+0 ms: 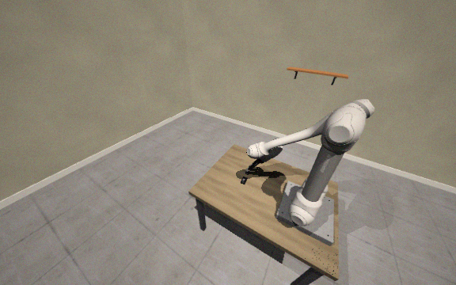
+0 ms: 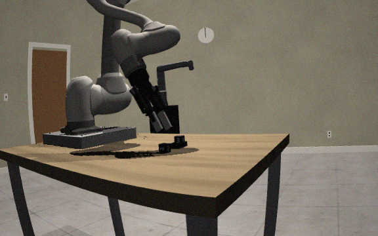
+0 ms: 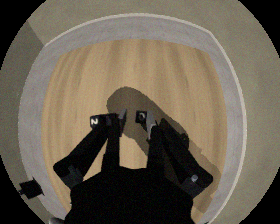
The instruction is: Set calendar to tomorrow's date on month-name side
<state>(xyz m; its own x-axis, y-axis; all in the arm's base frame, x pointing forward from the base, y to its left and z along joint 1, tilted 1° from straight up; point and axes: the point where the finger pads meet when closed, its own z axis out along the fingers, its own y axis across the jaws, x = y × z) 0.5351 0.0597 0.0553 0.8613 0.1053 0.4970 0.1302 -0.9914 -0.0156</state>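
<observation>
My hand is 90 mm above the dark cube, 20 mm short of it and 10 mm to the left of it. From my hand the other things lie so: dark calendar tray: 90 mm to the left, 90 mm below, 10 mm behind.
</observation>
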